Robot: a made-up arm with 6 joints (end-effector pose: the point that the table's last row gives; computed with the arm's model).
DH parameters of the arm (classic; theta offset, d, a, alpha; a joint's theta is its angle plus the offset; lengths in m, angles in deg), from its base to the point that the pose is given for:
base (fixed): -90 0.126 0 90
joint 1: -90 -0.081 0.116 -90
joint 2: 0 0.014 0.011 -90
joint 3: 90 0.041 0.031 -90
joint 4: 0 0.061 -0.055 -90
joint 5: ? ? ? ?
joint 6: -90 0.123 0.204 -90
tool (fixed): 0 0.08 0 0
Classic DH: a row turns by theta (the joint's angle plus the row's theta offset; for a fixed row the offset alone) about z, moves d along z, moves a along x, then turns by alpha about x.
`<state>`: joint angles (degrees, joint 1 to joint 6).
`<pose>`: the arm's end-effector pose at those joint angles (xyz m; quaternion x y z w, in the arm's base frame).
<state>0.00 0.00 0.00 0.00 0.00 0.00</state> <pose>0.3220 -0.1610 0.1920 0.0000 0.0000 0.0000 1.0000</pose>
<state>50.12 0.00 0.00 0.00 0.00 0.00</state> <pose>0.3220 -0.0526 0.2919 -0.4236 0.0000 0.0000 0.9059</pose>
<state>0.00 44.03 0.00 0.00 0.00 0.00</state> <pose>0.1278 -0.1610 0.3084 0.0000 -0.3748 0.0000 0.9271</pose>
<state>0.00 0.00 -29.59 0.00 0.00 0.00</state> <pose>0.3220 -0.0465 0.2394 -0.2554 0.0000 0.0000 0.9668</pose>
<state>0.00 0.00 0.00 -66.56 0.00 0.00</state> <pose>0.0382 -0.2373 0.1920 0.0000 0.0000 -0.5487 0.8360</pose>
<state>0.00 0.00 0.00 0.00 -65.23 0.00</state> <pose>0.3220 -0.2094 0.0036 0.5390 0.0000 0.0000 0.8423</pose>
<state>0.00 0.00 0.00 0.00 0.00 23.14</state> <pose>0.2741 -0.1610 0.2657 0.0000 -0.2006 0.0000 0.9797</pose>
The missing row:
joint 5: -90 0.004 0.052 90
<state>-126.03 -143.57 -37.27 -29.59 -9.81 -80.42</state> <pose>0.0379 0.2429 0.0618 -0.3735 0.4832 0.7741 0.1668</pose>
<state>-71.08 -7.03 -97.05 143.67 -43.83 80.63</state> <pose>0.3182 0.4580 0.0959 0.5388 0.2579 0.5851 0.5485</pose>
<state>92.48 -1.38 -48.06 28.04 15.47 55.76</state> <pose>0.2157 0.1227 -0.0999 -0.7857 0.1050 0.5387 0.2853</pose>
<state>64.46 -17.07 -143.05 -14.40 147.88 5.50</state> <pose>0.3062 -0.2819 0.1043 0.0534 0.0720 -0.0304 0.9955</pose>
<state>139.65 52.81 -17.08 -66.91 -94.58 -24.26</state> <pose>0.1201 0.1143 0.3385 -0.2789 -0.1297 0.5942 0.7432</pose>
